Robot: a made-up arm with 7 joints.
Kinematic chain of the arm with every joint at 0, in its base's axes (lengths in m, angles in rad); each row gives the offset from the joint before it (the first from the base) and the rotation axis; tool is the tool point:
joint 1: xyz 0 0 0.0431 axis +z
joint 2: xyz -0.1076 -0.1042 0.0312 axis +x
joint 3: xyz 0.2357 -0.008 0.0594 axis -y
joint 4: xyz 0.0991 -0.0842 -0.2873 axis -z
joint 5: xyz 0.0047 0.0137 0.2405 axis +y
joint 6: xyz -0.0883 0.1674 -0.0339 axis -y
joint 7: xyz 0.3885 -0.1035 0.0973 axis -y
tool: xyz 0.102 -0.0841 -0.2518
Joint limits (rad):
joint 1: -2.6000..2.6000
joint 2: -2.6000..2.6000
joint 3: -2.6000..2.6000
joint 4: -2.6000..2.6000
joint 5: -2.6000..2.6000
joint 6: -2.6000..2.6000
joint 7: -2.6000..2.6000
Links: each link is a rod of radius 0.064 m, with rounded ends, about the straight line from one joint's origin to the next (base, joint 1, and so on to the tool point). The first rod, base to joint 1, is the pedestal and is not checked.
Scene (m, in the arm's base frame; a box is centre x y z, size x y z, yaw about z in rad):
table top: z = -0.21
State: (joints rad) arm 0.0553 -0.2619 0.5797 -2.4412 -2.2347 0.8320 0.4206
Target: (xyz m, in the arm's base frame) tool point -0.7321 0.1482 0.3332
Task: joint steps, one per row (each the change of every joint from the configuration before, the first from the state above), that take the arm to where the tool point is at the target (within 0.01 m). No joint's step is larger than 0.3 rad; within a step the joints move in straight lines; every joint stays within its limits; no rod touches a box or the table.
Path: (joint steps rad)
1: -0.2701 0.0878 0.0965 0.0468 0.0433 -0.0222 0.0633
2: -0.2702 0.0878 0.0964 0.0467 0.0434 -0.0221 0.0633
3: -0.2701 0.0878 0.0965 0.0468 0.0433 -0.0222 0.0633
4: -0.2702 0.0878 0.0964 0.0467 0.0433 -0.0221 0.0633
5: -0.2701 0.0878 0.0965 0.0468 0.0433 -0.0222 0.0633
6: -0.2702 0.0878 0.0965 0.0467 0.0434 -0.0221 0.0634
7: -0.2701 0.0878 0.0964 0.0468 0.0433 -0.0222 0.0633

